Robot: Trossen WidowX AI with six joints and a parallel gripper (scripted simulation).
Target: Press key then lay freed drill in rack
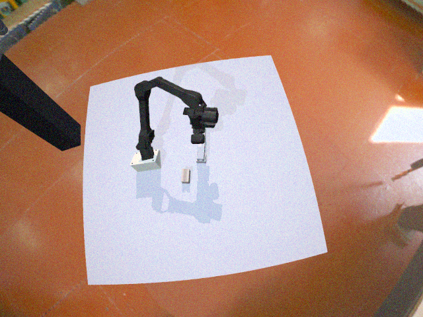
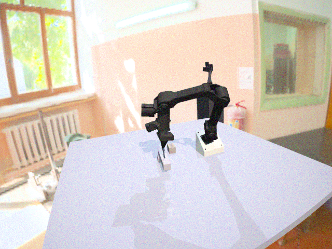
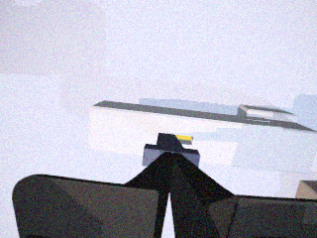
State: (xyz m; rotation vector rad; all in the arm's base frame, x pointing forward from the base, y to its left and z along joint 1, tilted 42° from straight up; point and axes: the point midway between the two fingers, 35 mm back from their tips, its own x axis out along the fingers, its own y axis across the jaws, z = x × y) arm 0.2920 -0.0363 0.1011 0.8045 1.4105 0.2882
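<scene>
Right now the dark key is 3 cm below my gripper tip. From my gripper tip the other things lie so: drill 7 cm below, 5 cm to the right, 2 cm behind; rack 17 cm to the right, 13 cm behind, 10 cm below.
</scene>
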